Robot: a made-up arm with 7 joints.
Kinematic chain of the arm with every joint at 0, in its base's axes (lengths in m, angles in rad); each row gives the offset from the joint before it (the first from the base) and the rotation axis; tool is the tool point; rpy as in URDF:
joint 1: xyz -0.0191 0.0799 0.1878 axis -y
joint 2: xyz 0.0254 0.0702 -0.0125 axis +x
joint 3: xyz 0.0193 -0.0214 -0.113 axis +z
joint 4: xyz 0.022 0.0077 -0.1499 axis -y
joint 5: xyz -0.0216 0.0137 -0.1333 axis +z
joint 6: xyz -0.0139 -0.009 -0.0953 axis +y
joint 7: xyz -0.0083 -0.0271 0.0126 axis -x
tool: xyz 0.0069 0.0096 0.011 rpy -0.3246 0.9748 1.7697
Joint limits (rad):
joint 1: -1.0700..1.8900
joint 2: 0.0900..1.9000
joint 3: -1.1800..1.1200
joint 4: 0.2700..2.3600
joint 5: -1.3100..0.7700
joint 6: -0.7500..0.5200
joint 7: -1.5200..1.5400
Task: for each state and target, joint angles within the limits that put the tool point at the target. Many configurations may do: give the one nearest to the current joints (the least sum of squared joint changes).
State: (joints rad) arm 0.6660 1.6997 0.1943 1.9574 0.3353 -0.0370 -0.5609
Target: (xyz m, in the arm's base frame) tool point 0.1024 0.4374 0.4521
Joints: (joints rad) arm 0.6347 1.9000 0.4029 1.4891 0.1287 -0.3672 -0.5107
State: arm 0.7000 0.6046 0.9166 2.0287 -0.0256 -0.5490 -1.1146
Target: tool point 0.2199 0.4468 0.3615
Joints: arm 1.2345 0.7827 0.6259 1.5743 -0.1048 -0.7032 -1.1516
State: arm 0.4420 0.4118 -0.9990 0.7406 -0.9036 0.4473 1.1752
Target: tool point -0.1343 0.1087 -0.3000
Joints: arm -0.4561 0.2165 -1.1800 0.7440 -0.8534 0.4574 1.1485
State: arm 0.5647 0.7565 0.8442 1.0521 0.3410 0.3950 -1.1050
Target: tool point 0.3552 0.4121 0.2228
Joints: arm 1.0873 0.5694 0.5729 0.9329 0.2906 0.3985 -1.1527
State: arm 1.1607 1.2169 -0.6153 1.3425 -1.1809 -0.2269 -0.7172
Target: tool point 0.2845 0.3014 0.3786
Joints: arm 1.3517 1.0363 -0.6046 1.9129 -1.1941 -0.1935 -0.6781
